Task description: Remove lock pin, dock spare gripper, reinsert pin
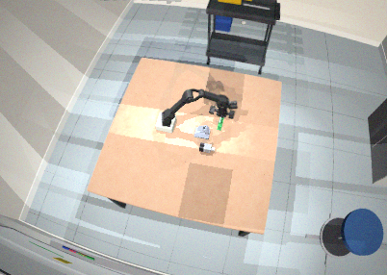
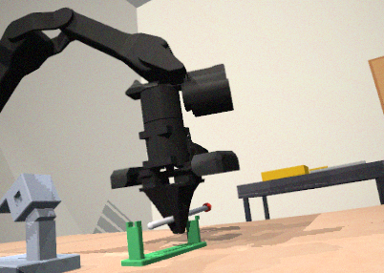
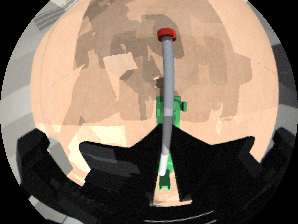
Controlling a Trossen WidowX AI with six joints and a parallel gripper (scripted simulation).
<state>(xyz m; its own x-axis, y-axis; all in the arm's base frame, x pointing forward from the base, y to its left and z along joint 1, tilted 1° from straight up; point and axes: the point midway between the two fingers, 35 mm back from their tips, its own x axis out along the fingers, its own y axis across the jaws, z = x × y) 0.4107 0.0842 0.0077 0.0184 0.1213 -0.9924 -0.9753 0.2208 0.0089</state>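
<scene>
The green cradle is 4 cm to the right of my gripper tip. The rest, counted from my gripper tip: spare gripper 27 cm to the right, 10 cm behind, 1 cm above; then socket 14 cm to the right, 13 cm behind, 3 cm above.
</scene>
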